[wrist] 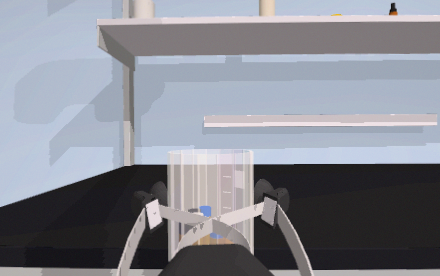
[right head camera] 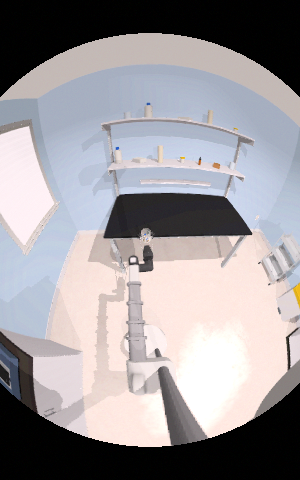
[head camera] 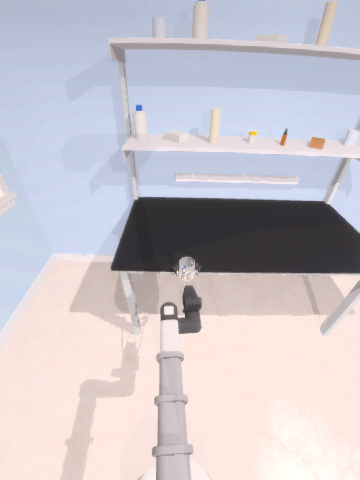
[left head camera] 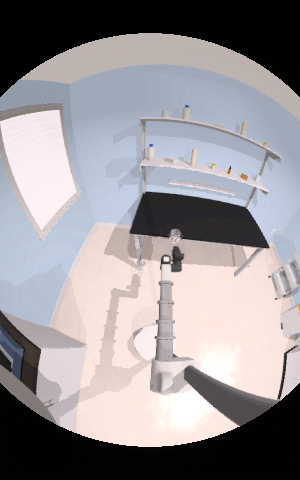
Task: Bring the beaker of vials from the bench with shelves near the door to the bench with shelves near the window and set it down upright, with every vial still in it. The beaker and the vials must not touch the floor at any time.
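The clear beaker point(head camera: 187, 262) point(left head camera: 175, 233) point(right head camera: 145, 232) point(wrist: 210, 170) is upright between the fingers of my gripper point(head camera: 187, 270) point(left head camera: 175, 237) point(right head camera: 145, 236) point(wrist: 212, 195), which is shut on it. Vials point(head camera: 186, 274) point(wrist: 205, 211), one with a blue cap, show low inside it; their exact number is unclear. The beaker shows at the front edge of the black bench point(head camera: 250, 230) point(left head camera: 200, 215) point(right head camera: 185, 215) point(wrist: 350, 215), towards its left end. Its base is hidden in the wrist view, and its height relative to the bench top is hard to tell.
Two shelves point(head camera: 245, 148) point(head camera: 240, 46) with bottles and boxes are above the bench. A window point(left head camera: 35, 165) point(right head camera: 22, 185) is on the left wall. A cabinet point(left head camera: 60, 370) point(right head camera: 55, 385) stands at lower left. A step stool point(left head camera: 287, 276) point(right head camera: 281, 260) stands to the right.
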